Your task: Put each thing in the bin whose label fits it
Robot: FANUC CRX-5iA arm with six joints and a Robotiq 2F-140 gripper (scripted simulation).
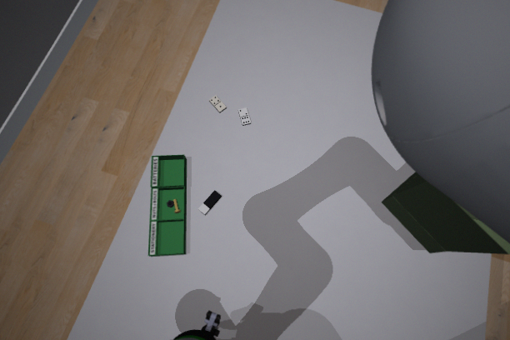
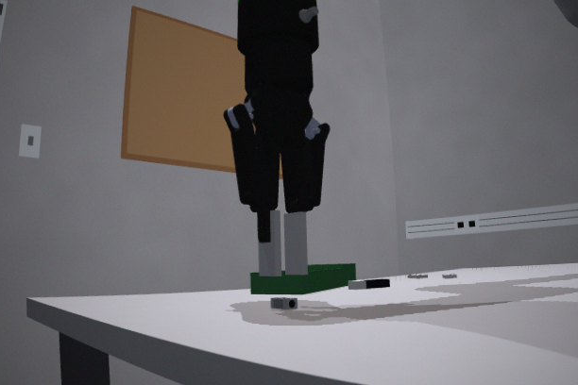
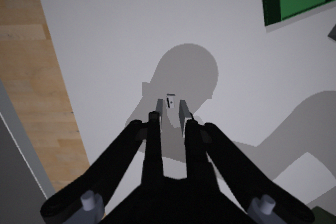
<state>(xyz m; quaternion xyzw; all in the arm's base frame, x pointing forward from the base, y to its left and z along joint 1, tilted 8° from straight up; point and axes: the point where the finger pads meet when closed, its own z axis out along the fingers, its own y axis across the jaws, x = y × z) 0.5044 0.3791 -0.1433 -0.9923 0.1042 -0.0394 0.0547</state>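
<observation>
My gripper is now 60 mm above the grey sharpener. The rest, counted from my hand: brass bolt: 270 mm to the right, 140 mm ahead, 50 mm below; then black nut: 280 mm to the right, 160 mm ahead, 60 mm below; then black-and-white eraser: 290 mm to the right, 70 mm ahead, 60 mm below.
</observation>
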